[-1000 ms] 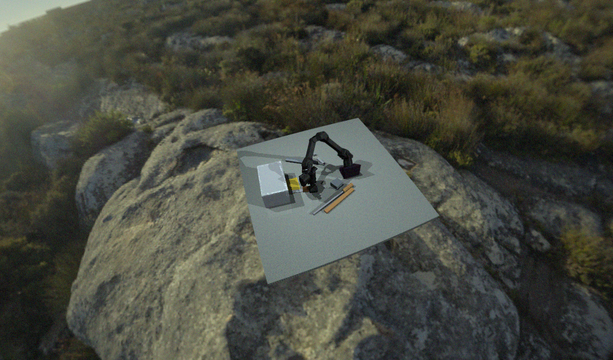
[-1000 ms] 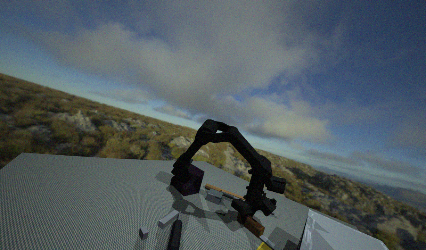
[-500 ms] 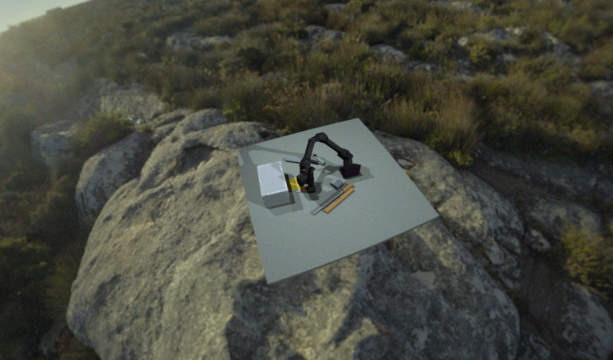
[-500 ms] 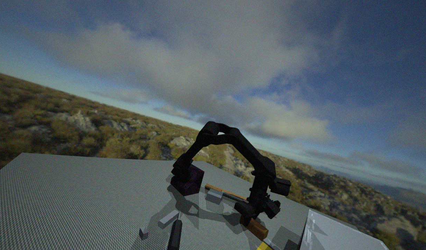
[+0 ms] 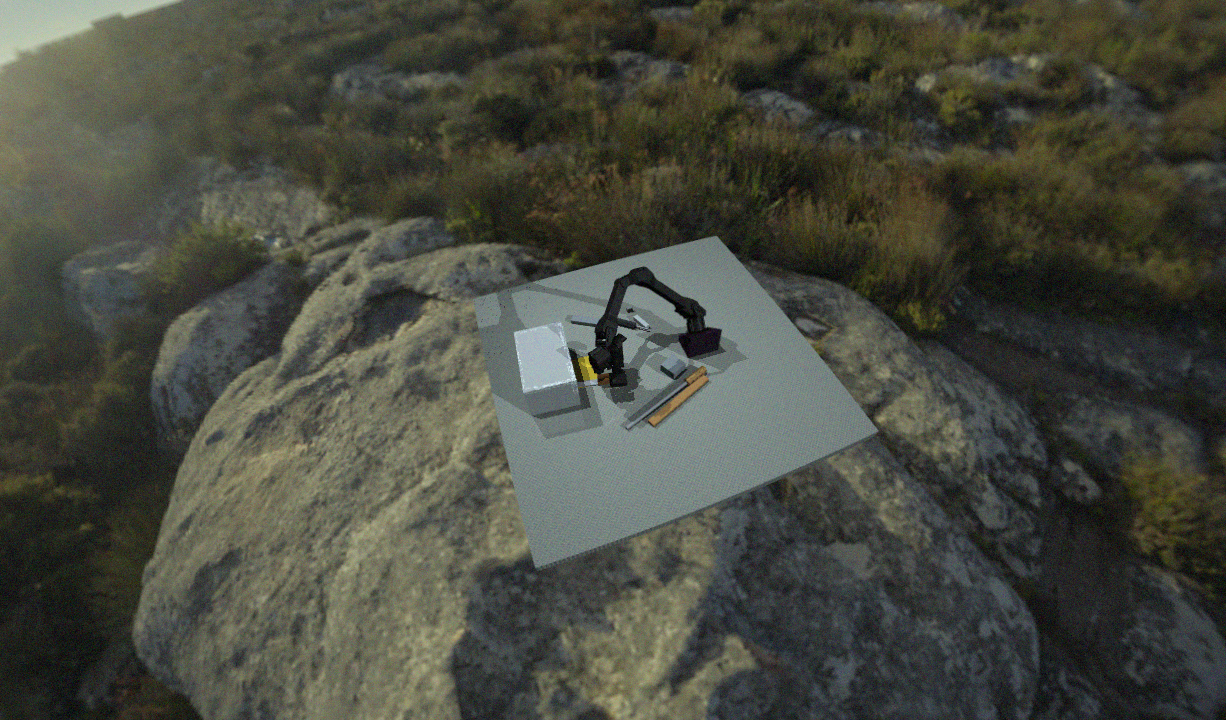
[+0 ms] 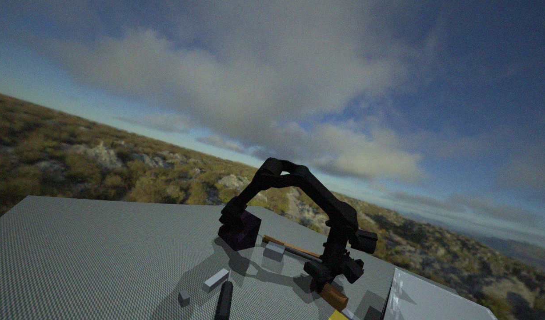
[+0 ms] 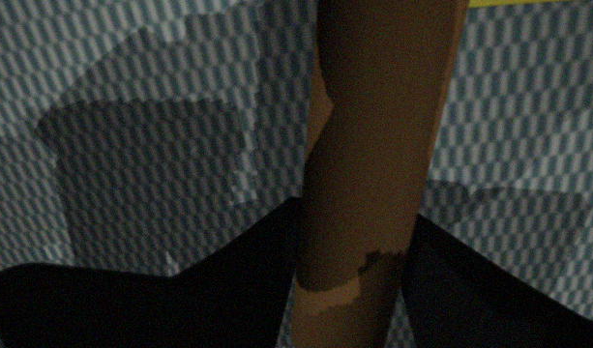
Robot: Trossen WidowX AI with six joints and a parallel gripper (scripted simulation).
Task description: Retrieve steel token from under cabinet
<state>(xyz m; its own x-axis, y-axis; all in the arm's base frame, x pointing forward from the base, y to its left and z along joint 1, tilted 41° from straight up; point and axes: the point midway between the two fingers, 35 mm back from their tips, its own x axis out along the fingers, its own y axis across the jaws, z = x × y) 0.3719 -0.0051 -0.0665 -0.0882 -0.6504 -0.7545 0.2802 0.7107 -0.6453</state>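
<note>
Right now the grey block is 220 mm behind my gripper tip, 50 mm to the left of it and 10 mm above it. The rest, counted from my gripper tip: grey bar: 210 mm behind, 240 mm to the right; small grey cube: 200 mm behind, 330 mm to the right; wooden stick: 170 mm behind, 190 mm to the left.
</note>
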